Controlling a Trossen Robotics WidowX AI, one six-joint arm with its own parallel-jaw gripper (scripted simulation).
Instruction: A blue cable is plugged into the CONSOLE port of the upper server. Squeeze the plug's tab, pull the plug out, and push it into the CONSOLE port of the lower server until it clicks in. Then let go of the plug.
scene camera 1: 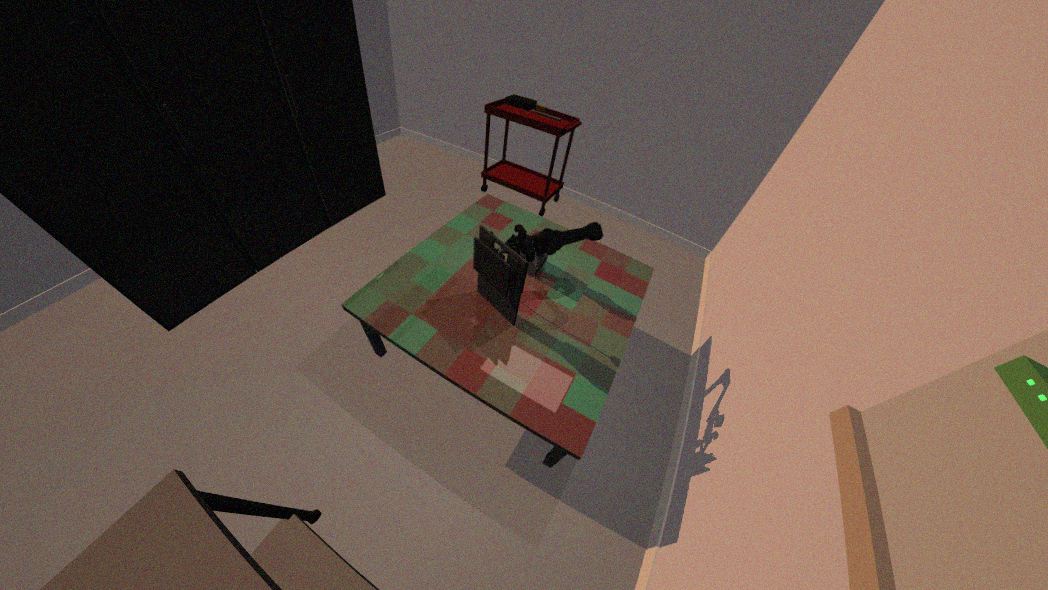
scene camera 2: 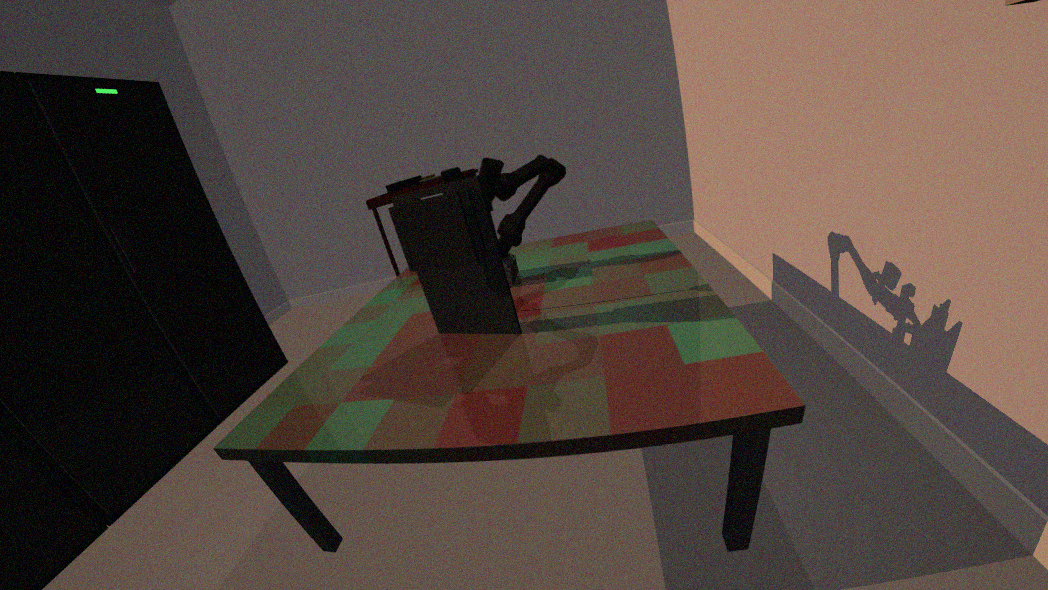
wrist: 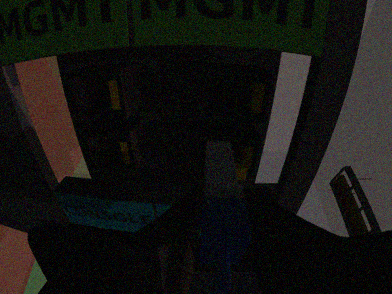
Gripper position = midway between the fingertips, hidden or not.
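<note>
The gripper (wrist: 221,193) shares the scene with a dark server rack (wrist: 145,114).
</note>
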